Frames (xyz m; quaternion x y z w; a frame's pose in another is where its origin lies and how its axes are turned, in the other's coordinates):
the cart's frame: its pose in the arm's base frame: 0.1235 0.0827 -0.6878 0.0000 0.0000 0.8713 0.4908
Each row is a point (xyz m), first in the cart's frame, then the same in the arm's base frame.
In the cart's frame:
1: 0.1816 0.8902 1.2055
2: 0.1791 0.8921 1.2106
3: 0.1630 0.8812 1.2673
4: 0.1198 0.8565 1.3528
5: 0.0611 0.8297 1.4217
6: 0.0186 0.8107 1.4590
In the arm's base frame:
1: -0.7319 -0.2233 0.5177
2: -0.7323 -0.2265 0.5228
3: -0.7146 -0.2346 0.5795
4: -0.6711 -0.2587 0.6650
5: -0.6177 -0.2950 0.7339
6: -0.5795 -0.3215 0.7712

